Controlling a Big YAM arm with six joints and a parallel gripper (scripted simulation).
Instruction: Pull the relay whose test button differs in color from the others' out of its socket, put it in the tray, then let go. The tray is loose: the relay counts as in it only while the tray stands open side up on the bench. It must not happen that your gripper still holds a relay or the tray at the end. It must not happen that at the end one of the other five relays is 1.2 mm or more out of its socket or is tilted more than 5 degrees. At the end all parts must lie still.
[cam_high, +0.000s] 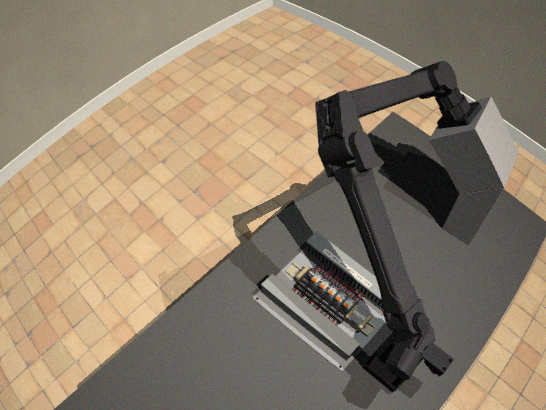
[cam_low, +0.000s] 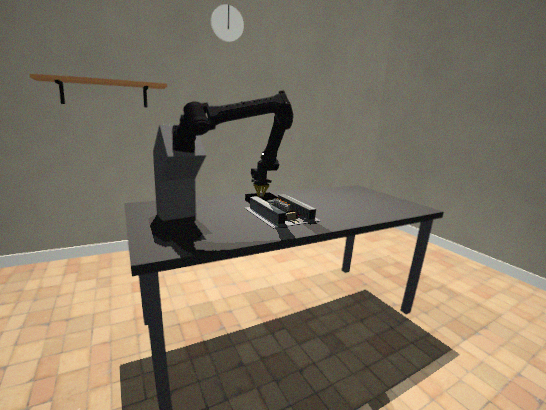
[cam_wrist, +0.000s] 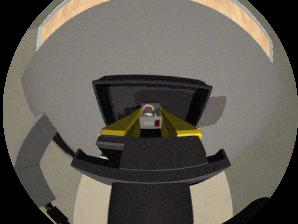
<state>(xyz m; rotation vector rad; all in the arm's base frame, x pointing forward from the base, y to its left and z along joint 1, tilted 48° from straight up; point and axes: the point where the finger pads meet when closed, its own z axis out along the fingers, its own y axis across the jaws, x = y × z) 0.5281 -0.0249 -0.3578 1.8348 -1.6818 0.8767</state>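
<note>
Now: hand right at the relay. Also, from my hand: black tray (10 mm to the right, 20 mm below).
</note>
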